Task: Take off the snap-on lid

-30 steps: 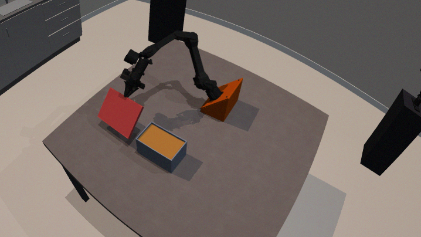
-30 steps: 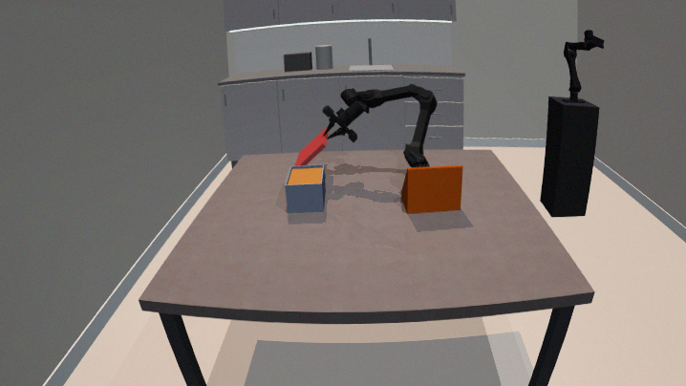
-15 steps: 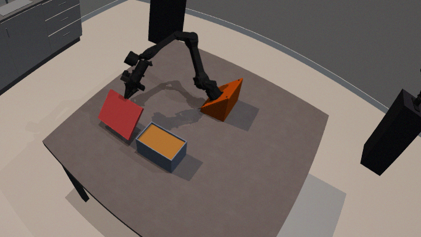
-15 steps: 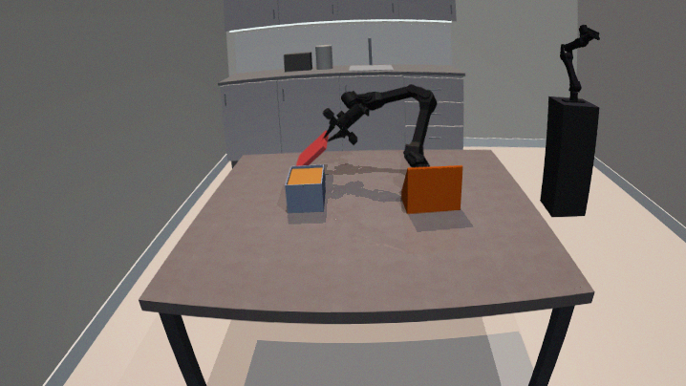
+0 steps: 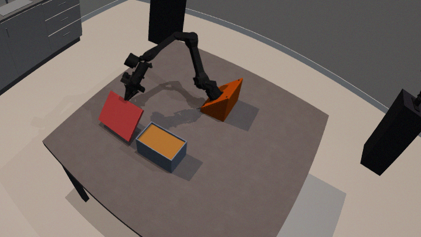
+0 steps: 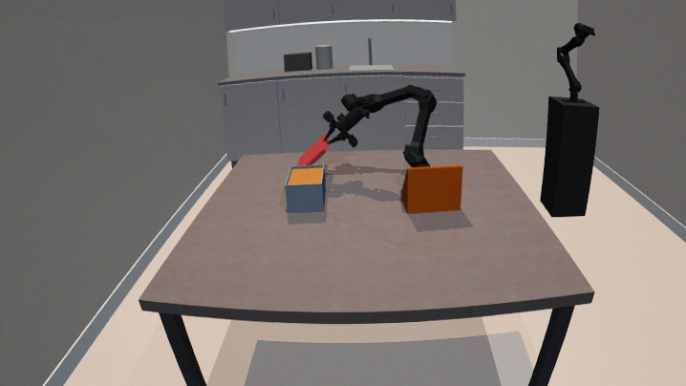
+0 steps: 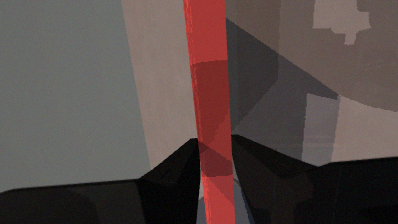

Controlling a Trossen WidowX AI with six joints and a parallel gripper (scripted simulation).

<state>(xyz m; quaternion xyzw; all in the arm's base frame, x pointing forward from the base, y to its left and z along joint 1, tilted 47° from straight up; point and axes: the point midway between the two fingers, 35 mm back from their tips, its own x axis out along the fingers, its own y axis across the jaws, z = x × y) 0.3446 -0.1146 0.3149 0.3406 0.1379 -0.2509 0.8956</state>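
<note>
Right now my gripper tip is 6 cm short of the red lid, 1 cm to the right of it and 5 cm above it. From my gripper tip the other things lie so: blue-grey storage box: 4 cm ahead, 28 cm to the left, 9 cm below.
</note>
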